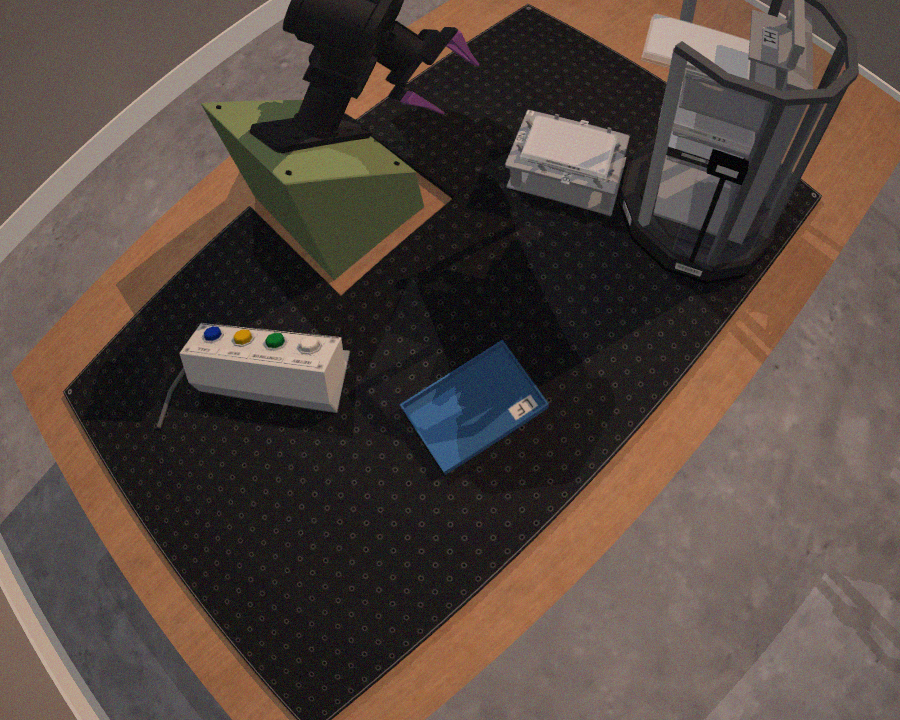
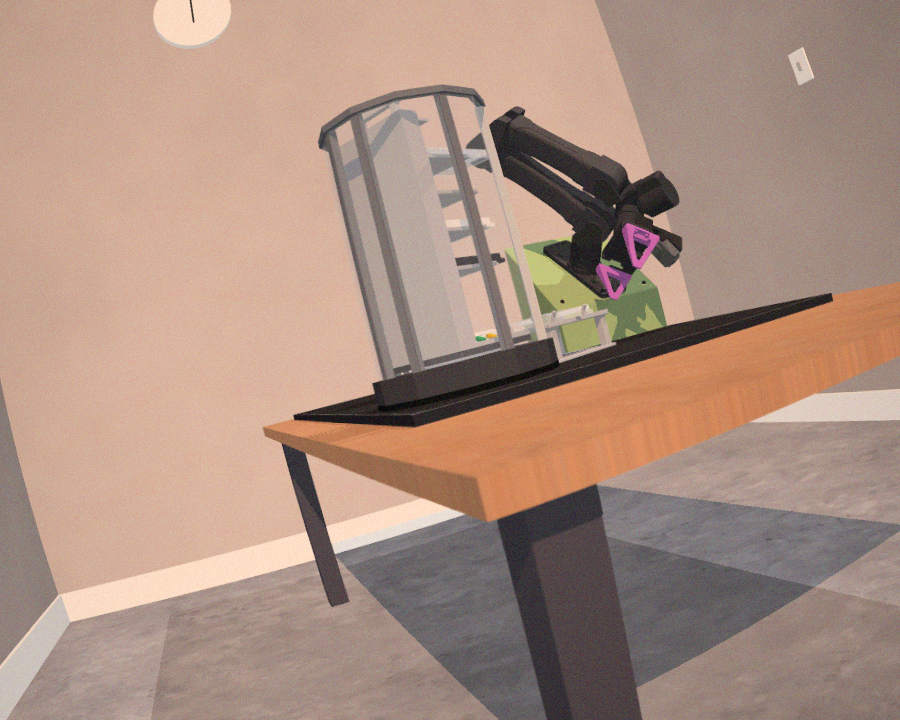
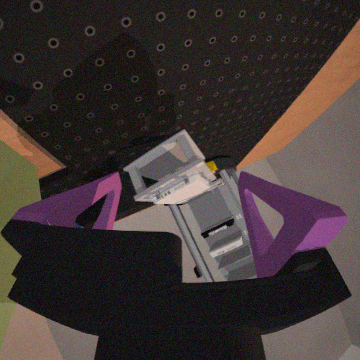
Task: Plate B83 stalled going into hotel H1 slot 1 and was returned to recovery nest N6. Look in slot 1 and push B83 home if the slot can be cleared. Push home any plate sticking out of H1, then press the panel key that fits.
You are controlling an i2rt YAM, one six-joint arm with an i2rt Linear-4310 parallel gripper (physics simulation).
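Seen in the pictures: gripper, between the fingertips: [image 1: 460, 89] [image 2: 625, 283] [image 3: 179, 177]; arm's base, origin of its link: [image 1: 312, 133] [image 2: 583, 269].
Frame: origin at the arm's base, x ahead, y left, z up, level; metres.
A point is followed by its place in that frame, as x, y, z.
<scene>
A white plate [image 1: 570, 144] {0.265, 0.245, -0.076} [image 2: 566, 316] {0.259, 0.290, -0.087} [image 3: 189, 189] {0.238, 0.251, -0.076} lies on the pale recovery nest [image 1: 598, 199] {0.330, 0.230, -0.146} [image 3: 194, 145] {0.229, 0.295, -0.146}; I cannot read its label. Hotel H1 [image 1: 664, 135] {0.418, 0.212, 0.096} [image 2: 416, 225] {0.519, 0.421, 0.063} [image 3: 190, 235] {0.521, 0.234, 0.008} stands beside it, inside grey guard bars. Several levels show at its open side. A dark piece [image 2: 478, 260] [image 3: 217, 228] and a white plate [image 2: 469, 223] [image 3: 226, 246] show at two levels. I cannot tell what is inside slot 1. My gripper [image 1: 460, 88] {0.077, 0.221, -0.055} [image 2: 626, 282] {0.077, 0.221, -0.055} [image 3: 179, 177] {0.077, 0.221, -0.055} is open and empty, above and short of the nest. The white panel [image 1: 258, 386] {0.169, -0.298, -0.101} has blue, yellow, green and white keys.
A blue tray [image 1: 472, 405] {0.388, -0.129, -0.149} marked LF lies on the black mat [image 1: 420, 540] {0.454, -0.303, -0.150}. The green arm base [image 1: 345, 217] {0.114, -0.057, -0.053} [image 2: 634, 304] {-0.041, 0.084, -0.094} stands near the nest. A black stand [image 1: 726, 166] {0.503, 0.202, 0.123} rises at the hotel's front. A white object [image 1: 668, 37] {0.370, 0.286, 0.182} lies behind the hotel.
</scene>
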